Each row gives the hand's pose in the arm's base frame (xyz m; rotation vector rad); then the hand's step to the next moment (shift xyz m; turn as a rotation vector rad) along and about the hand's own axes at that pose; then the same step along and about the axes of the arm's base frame.
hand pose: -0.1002 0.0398 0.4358 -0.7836 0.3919 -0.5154
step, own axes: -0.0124 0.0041 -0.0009 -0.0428 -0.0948 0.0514
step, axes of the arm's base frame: -0.0093 0.0090 -0.0019 -0.0357 -0.0032 0.1103
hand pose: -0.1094 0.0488 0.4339 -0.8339 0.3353 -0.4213
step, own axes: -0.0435 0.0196 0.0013 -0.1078 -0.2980 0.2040
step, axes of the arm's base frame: -0.0327 0.0336 -0.0090 -0.0703 0.0042 0.3702
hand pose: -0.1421 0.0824 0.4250 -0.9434 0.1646 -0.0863
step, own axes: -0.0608 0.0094 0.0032 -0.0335 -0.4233 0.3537
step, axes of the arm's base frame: -0.0592 0.0169 0.0005 0.0293 0.0396 0.5504
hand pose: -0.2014 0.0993 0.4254 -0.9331 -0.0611 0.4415
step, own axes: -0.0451 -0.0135 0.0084 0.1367 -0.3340 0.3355
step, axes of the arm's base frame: -0.0384 -0.0182 0.0219 0.1579 0.1384 0.4458
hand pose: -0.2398 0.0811 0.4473 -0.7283 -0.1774 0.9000
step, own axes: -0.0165 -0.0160 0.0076 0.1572 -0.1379 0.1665
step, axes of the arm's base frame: -0.0032 -0.0153 0.0185 0.1161 0.1483 0.1897
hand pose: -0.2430 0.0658 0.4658 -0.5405 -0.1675 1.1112
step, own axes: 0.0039 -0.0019 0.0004 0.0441 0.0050 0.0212
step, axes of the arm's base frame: 0.0031 0.0030 0.0007 0.0074 0.0476 0.0098
